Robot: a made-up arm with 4 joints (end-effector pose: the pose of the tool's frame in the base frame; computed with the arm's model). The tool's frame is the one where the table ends.
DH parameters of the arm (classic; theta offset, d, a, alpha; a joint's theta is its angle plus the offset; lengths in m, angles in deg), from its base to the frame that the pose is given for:
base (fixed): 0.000 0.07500 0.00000 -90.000
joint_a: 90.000 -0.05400 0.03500 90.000
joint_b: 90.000 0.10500 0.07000 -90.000
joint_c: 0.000 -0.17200 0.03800 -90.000
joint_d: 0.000 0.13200 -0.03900 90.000
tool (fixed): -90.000 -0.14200 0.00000 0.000
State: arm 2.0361 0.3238 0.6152 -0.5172
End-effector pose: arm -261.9 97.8 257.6 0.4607 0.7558 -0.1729 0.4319
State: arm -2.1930 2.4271 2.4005 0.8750
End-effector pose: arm -297.9 59.7 190.1 -0.1823 0.6543 -0.1915 0.7085
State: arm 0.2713 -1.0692 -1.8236 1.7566
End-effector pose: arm -30.3 -41.7 -208.0 -0.6998 0.2770 -0.6558 0.0594
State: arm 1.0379 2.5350 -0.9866 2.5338
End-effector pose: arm 90.4 -178.1 101.7 0.1933 0.6714 0.3374 0.6308
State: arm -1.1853 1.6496 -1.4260 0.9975
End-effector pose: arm -160.8 147.0 123.6 0.2904 0.1258 0.0025 0.9486
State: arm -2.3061 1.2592 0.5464 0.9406
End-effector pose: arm 106.5 133.7 230.7 -0.0499 -0.9665 0.1893 0.1659
